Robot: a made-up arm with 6 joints. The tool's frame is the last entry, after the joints.
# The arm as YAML. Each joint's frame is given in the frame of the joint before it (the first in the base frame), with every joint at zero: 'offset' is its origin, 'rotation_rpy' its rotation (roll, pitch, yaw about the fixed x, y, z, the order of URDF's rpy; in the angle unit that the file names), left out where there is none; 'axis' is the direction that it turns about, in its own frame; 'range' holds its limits. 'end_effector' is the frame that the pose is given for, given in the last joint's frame.
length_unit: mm
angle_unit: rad
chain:
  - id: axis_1
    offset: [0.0, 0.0, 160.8]
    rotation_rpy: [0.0, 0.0, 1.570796]
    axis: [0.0, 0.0, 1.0]
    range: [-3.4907, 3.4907]
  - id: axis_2
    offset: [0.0, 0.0, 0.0]
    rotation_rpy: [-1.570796, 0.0, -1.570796]
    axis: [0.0, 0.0, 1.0]
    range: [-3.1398, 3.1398]
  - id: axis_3
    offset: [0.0, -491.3, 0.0]
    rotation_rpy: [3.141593, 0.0, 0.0]
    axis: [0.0, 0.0, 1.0]
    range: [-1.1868, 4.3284]
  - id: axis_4
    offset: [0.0, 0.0, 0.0]
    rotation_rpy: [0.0, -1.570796, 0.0]
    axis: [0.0, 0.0, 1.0]
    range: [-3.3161, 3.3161]
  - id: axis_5
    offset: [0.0, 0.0, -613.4]
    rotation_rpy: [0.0, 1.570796, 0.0]
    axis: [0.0, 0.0, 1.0]
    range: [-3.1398, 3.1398]
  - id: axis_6
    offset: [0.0, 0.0, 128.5]
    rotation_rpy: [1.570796, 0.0, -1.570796]
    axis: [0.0, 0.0, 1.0]
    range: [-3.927, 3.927]
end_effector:
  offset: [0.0, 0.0, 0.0]
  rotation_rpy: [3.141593, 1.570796, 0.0]
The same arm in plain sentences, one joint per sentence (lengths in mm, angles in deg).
The arm has six revolute joints in a row. What follows holds with every joint at zero, and every direction is one of the base frame's. The first joint is mounted 160.8 mm along +z from the base frame's origin and turns about +z, from -200 to 200 deg. The second joint is mounted at the same point as the first joint and turns about +y, from -179.9 to 179.9 deg. The third joint is mounted 491.3 mm along +z from the second joint and turns about -y, from -68 to 248 deg. The fourth joint is mounted at the same point as the third joint and turns about -x, from -190 to 190 deg. The fifth joint is mounted 613.4 mm along +x from the fourth joint and turns about -y, from -179.9 to 179.9 deg. The sixth joint is mounted 128.5 mm along -y from the fifth joint and turns about -x, from -225 to 225 deg. The tool frame, which is the frame that the pose is given for, is mounted at the same point as the sixth joint; its axes are the base frame's turned by roll 0, pitch 0 and yaw 0 deg (as in URDF: about the fixed x, then y, then z).
